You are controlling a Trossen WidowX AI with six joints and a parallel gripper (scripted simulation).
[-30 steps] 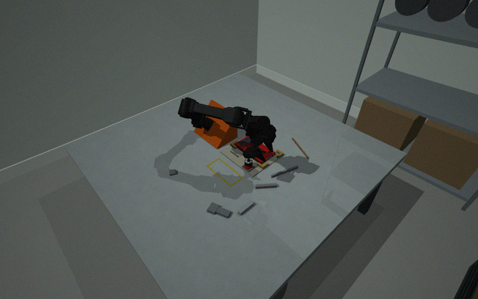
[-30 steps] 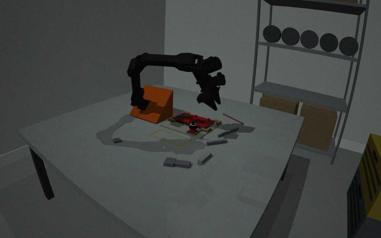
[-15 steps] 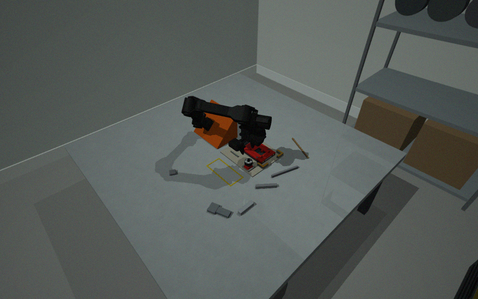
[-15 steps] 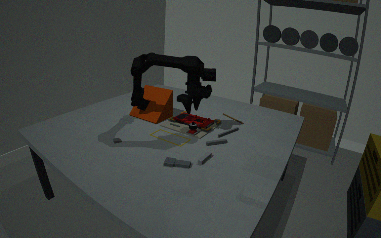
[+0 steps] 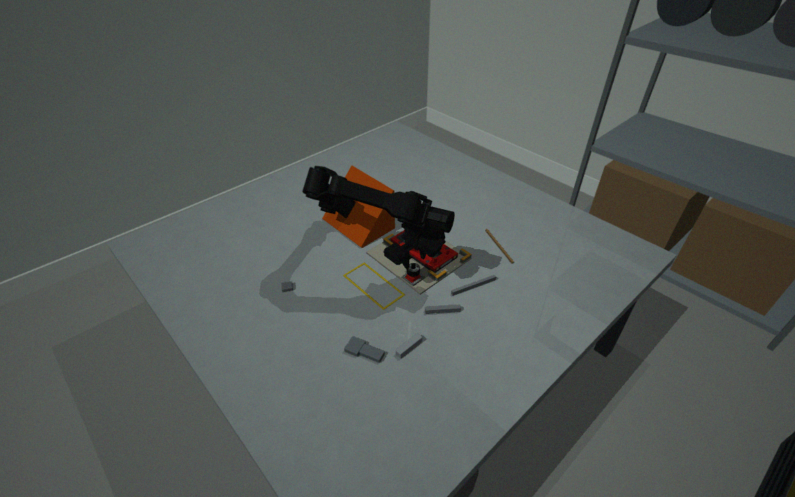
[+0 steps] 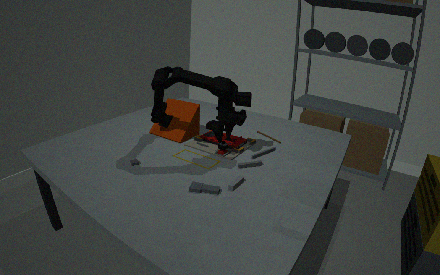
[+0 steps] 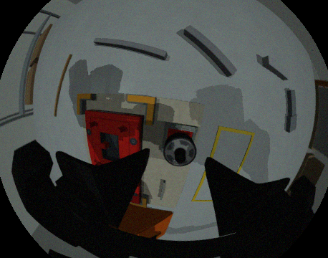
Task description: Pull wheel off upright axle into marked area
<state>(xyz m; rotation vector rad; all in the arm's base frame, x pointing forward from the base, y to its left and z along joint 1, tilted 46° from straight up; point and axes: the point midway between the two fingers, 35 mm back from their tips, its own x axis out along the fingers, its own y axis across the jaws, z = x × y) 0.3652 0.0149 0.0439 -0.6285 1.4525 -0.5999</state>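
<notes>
Right now my gripper tip is 2 cm above the wheel. From my gripper tip the other things lie so: thin wooden stick: 8 cm ahead, 31 cm to the left, 6 cm below.
</notes>
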